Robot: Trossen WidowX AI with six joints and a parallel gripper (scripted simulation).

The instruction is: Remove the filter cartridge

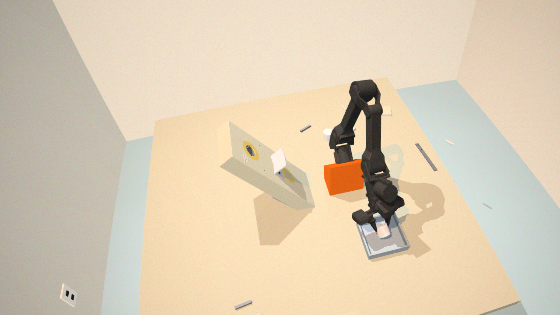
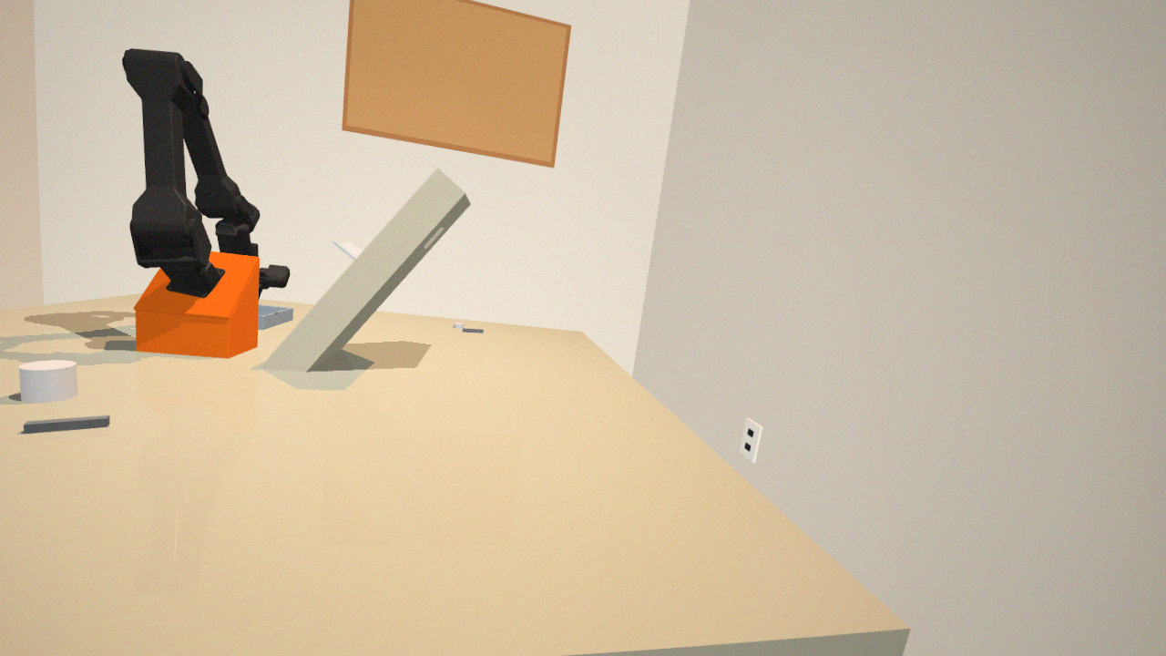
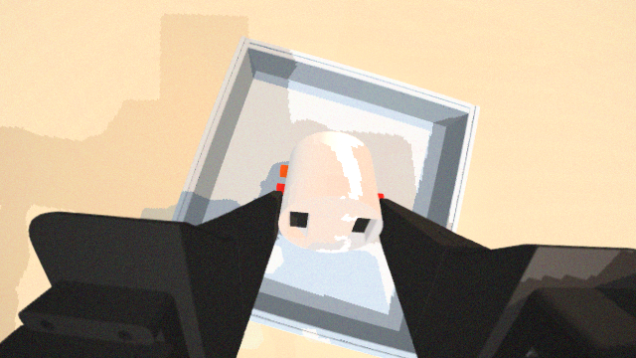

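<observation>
Now: gripper tip right at the white round filter cartridge. Also, from my gripper tip: flat block: 670 mm to the right, 180 mm behind, 40 mm below; then grey tray: 40 mm below, 10 mm to the left.
</observation>
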